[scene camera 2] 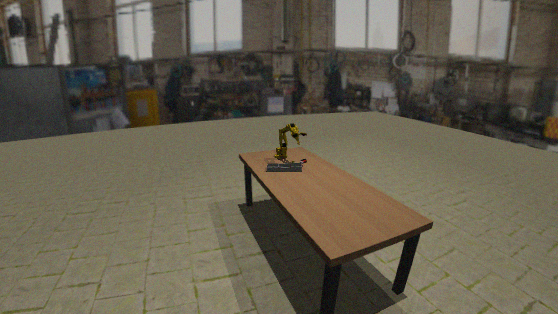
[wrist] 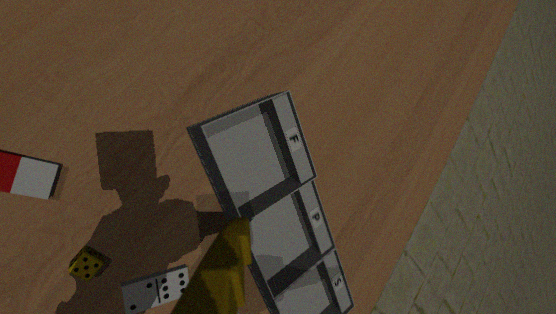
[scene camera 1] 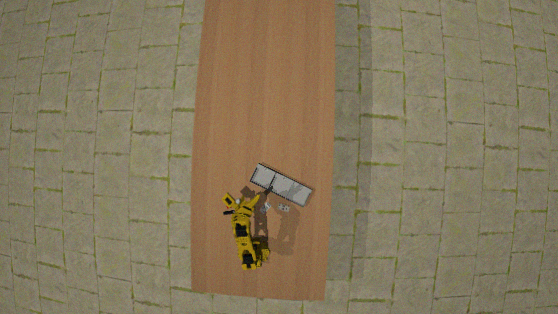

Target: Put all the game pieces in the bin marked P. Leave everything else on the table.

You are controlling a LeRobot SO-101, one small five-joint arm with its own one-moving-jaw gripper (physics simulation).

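Seen in the pictures: hand at its tool point: (scene camera 2: 298,144) (wrist: 249,234) (scene camera 1: 243,196); arm's base at its link origin: (scene camera 2: 281,157) (scene camera 1: 257,246).
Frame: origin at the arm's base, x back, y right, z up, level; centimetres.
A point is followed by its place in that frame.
Observation:
The P bin (scene camera 1: 283,185) {z 0.7, x -27.7, y 10.4 cm} (wrist: 315,217) {z 2.8, x -30.7, y 10.5 cm} is the middle compartment of a grey three-part tray; no piece shows on the visible part of its floor. A yellow die (wrist: 86,264) {z 1.6, x -17.1, y -2.9 cm} with black dots lies on the table. A grey-white domino (scene camera 1: 266,207) {z 0.7, x -17.9, y 3.5 cm} (wrist: 157,289) {z 0.7, x -17.7, y 2.9 cm} lies between the die and the tray. Another small white piece with dark dots (scene camera 1: 283,207) {z 0.7, x -18.2, y 10.8 cm} lies to its right in scene camera 1. My gripper (scene camera 1: 243,196) (scene camera 2: 302,138) {z 17.2, x -24.6, y -3.7 cm} is wide open and empty, raised above the table. Its fixed jaw (wrist: 217,272) {z 18.3, x -23.6, y -4.6 cm} overlaps the tray's near edge in the wrist view.
The F compartment (wrist: 293,139) {z 3.5, x -34.1, y 2.9 cm} and the S compartment (wrist: 337,281) {z 2.8, x -27.4, y 18.2 cm} flank P. A red and white block (wrist: 32,176) {z 1.3, x -19.8, y -9.0 cm} (scene camera 2: 304,161) {z 0.9, x -18.7, y -11.9 cm} lies on the table, partly under the gripper in scene camera 1. The table (scene camera 1: 265,75) {z 0.0, x -75.3, y 0.6 cm} (scene camera 2: 350,200) {z 0.0, x -88.4, y -5.8 cm} ends right of the tray.

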